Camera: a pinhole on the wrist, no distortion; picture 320 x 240 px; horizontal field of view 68.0 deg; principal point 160.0 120.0 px. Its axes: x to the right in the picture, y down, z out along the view. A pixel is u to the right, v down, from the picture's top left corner.
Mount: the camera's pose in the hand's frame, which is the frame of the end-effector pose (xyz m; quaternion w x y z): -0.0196 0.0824 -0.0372 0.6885 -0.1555 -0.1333 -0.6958
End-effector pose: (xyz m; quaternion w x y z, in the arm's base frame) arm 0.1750 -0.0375 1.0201 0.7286 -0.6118 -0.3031 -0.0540
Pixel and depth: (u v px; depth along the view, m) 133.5 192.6 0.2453
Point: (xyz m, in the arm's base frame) 0.2529 0.1925 0.8887
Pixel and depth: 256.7 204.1 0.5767
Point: 0.1640 0.5803 1.0815
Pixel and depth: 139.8 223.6 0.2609
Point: 0.2794 0.2183 0.9090
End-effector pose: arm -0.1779 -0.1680 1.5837 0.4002 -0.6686 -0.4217 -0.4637
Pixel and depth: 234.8 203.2 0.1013
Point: -0.0678 -0.1321 1.5718
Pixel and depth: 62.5 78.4 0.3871
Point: 0.2375 -0.0699 1.3935
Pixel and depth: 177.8 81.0 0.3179
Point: 0.0600 0.0046 1.4315
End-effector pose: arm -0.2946 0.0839 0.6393 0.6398 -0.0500 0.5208 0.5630
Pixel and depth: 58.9 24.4 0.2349
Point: -0.3983 0.2018 0.9205
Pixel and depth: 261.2 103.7 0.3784
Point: -0.1265 0.3361 0.8783
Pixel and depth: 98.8 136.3 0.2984
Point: -0.3816 0.3226 0.8661
